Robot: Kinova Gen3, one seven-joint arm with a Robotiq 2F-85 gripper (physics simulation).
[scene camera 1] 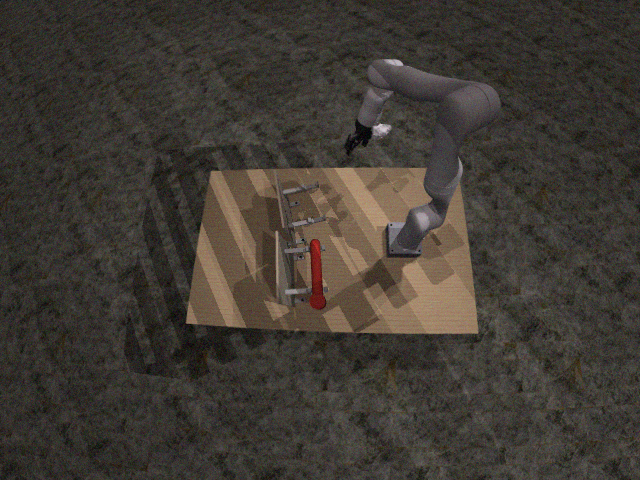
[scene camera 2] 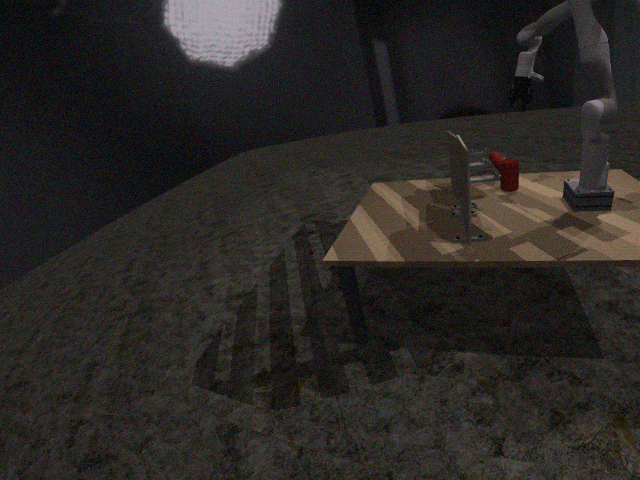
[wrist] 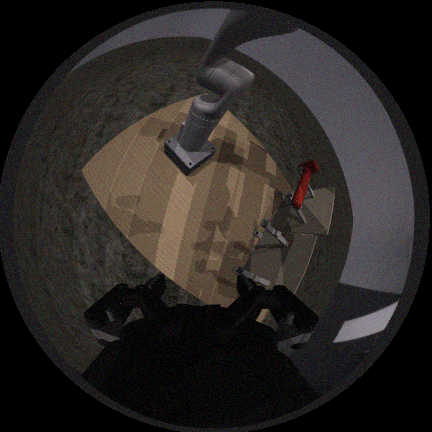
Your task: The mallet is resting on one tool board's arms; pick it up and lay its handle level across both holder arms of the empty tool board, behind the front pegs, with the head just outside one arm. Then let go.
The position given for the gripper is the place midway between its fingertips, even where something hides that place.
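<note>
A red mallet (scene camera 1: 317, 301) is part of the robot's scene, and scene camera 2 shows the mallet (scene camera 2: 508, 168) too. The scene also includes a tool board (wrist: 280, 258) and a tool board (scene camera 1: 285, 283). The gripper (wrist: 200, 282), meanwhile, is open and holds nothing.
</note>
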